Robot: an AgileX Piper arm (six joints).
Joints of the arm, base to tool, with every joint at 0 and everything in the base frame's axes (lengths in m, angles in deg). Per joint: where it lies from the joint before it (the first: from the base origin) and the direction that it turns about. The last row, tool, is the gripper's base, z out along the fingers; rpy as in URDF.
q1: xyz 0 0 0.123 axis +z
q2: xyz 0 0 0 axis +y
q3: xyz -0.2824 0 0.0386 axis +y
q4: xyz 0.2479 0 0.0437 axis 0.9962 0 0.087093
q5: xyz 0 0 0 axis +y
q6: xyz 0.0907 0 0.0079 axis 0.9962 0 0.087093
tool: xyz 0 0 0 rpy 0 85.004 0
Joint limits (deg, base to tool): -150..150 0..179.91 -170..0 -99.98..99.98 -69.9..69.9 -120..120
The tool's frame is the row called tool.
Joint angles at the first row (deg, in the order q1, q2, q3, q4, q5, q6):
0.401 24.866 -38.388 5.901 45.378 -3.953
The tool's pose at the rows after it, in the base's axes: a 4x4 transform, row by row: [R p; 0 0 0 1], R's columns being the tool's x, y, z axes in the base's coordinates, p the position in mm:
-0.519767 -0.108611 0.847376 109.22; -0.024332 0.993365 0.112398 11.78; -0.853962 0.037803 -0.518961 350.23; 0 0 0 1
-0.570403 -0.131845 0.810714 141.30; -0.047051 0.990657 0.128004 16.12; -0.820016 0.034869 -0.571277 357.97; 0 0 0 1
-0.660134 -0.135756 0.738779 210.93; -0.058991 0.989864 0.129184 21.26; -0.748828 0.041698 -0.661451 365.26; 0 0 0 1
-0.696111 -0.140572 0.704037 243.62; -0.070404 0.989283 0.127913 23.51; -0.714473 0.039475 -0.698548 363.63; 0 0 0 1
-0.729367 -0.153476 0.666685 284.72; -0.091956 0.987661 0.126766 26.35; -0.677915 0.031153 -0.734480 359.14; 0 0 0 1
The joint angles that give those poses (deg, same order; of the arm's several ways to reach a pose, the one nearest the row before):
2.758 35.639 -43.833 5.835 44.690 -4.115
3.784 44.061 -48.529 6.071 44.575 -4.867
3.782 60.619 -59.186 6.474 45.320 -5.443
3.780 67.953 -64.344 6.475 46.067 -5.903
3.781 76.891 -71.276 6.475 47.039 -6.933

